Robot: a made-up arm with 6 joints. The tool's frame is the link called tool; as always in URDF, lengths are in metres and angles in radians. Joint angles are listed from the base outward. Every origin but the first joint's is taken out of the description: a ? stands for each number. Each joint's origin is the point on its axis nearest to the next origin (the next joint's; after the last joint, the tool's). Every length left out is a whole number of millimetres.
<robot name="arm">
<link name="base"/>
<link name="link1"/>
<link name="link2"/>
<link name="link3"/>
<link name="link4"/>
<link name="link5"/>
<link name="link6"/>
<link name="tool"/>
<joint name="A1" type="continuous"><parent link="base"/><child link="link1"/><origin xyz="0.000 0.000 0.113" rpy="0.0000 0.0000 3.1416"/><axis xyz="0 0 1"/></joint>
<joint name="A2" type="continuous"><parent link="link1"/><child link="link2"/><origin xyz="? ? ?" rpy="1.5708 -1.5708 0.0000"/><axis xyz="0 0 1"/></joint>
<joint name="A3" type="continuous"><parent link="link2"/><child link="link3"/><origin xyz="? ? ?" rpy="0.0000 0.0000 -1.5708"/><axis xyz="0 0 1"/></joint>
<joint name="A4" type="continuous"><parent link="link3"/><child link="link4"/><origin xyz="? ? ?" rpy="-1.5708 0.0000 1.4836"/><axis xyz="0 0 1"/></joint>
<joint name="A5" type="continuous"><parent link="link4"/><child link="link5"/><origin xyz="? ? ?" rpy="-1.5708 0.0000 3.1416"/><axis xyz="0 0 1"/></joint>
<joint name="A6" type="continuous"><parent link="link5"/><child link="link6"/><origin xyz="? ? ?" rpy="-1.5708 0.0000 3.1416"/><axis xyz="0 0 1"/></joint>
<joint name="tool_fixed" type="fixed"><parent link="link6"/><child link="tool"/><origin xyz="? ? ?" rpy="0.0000 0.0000 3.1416"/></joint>
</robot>
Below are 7 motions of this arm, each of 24 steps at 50 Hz.
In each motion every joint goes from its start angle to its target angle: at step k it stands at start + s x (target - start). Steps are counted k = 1, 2, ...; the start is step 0. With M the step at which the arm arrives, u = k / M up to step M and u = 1 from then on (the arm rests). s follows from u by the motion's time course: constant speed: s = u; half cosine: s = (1 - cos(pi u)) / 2; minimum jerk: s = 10 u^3 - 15 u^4 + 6 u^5.
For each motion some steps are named. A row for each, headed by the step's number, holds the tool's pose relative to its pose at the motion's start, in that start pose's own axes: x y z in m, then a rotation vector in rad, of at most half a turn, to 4 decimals.
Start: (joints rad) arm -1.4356 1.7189 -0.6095 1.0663 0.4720 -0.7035
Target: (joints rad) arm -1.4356 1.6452 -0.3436 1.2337 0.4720 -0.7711
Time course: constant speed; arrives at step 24
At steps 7, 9, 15, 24:
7: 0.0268 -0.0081 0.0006 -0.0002 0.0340 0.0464
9: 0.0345 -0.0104 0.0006 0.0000 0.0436 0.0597
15: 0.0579 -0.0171 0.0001 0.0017 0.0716 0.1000
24: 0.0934 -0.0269 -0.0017 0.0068 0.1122 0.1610

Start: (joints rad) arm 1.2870 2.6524 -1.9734 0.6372 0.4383 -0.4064
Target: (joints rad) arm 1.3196 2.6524 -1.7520 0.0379 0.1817 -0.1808
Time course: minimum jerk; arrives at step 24
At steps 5, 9, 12, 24:
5: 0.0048 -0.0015 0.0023 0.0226 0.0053 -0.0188
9: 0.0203 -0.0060 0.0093 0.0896 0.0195 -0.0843
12: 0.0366 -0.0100 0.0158 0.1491 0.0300 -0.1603
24: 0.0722 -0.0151 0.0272 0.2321 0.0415 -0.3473

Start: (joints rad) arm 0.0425 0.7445 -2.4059 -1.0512 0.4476 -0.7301
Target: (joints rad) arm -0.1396 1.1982 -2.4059 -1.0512 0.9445 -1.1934
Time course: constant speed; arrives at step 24
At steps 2, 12, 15, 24:
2: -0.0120 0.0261 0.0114 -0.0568 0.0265 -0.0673
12: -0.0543 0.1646 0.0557 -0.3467 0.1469 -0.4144
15: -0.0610 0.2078 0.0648 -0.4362 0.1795 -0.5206
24: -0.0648 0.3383 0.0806 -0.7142 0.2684 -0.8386

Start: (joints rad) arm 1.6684 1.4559 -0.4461 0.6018 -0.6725 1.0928
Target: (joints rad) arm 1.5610 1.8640 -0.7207 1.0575 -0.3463 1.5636
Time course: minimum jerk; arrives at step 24
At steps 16, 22, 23, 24:
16: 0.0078 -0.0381 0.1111 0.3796 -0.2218 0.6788
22: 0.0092 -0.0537 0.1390 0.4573 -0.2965 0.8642
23: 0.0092 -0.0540 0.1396 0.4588 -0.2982 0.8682
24: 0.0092 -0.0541 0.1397 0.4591 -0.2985 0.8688

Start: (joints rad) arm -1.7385 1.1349 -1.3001 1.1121 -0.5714 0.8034
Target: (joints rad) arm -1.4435 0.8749 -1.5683 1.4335 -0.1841 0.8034
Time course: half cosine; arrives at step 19
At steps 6, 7, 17, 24:
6: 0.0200 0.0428 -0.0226 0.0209 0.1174 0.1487
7: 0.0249 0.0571 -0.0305 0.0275 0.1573 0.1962
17: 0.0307 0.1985 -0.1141 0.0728 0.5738 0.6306
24: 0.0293 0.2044 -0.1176 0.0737 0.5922 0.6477

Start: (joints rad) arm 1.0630 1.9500 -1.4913 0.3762 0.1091 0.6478
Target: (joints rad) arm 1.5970 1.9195 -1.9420 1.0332 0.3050 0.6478
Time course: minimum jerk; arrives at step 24
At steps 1, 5, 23, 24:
1: 0.0001 0.0002 0.0000 -0.0004 0.0002 0.0003
5: 0.0122 0.0210 -0.0026 -0.0380 0.0244 0.0254
23: 0.2061 0.2813 -0.1575 -0.5519 0.6311 0.3985
24: 0.2062 0.2815 -0.1577 -0.5523 0.6317 0.3988

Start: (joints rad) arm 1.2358 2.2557 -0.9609 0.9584 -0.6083 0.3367
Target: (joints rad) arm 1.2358 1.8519 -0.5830 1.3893 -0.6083 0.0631
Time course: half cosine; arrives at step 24
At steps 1, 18, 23, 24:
1: -0.0004 -0.0002 -0.0006 0.0009 -0.0004 0.0004
18: -0.0576 -0.0545 -0.1259 0.1862 -0.0511 0.0806
23: -0.0645 -0.0677 -0.1460 0.2179 -0.0545 0.0945
24: -0.0647 -0.0682 -0.1466 0.2188 -0.0546 0.0949

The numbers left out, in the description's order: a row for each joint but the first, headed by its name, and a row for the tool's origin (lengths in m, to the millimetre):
A2: 0.000 0.000 0.000
A3: 0.057 -0.420 0.000
A4: -0.333 0.059 0.000
A5: 0.000 0.000 0.000
A6: 0.000 -0.070 0.000
tool: 0.000 0.000 0.000

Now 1 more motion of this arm.
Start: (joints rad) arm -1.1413 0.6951 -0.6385 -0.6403 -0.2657 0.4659
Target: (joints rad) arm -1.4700 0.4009 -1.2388 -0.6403 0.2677 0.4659
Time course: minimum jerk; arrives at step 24
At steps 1, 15, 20, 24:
1: -0.0002 -0.0001 0.0000 0.0005 -0.0002 -0.0001
15: -0.1830 -0.0155 -0.1192 0.4949 -0.2551 -0.1243
20: -0.2321 0.0095 -0.1802 0.6480 -0.3496 -0.1503
24: -0.2384 0.0147 -0.1897 0.6698 -0.3641 -0.1536

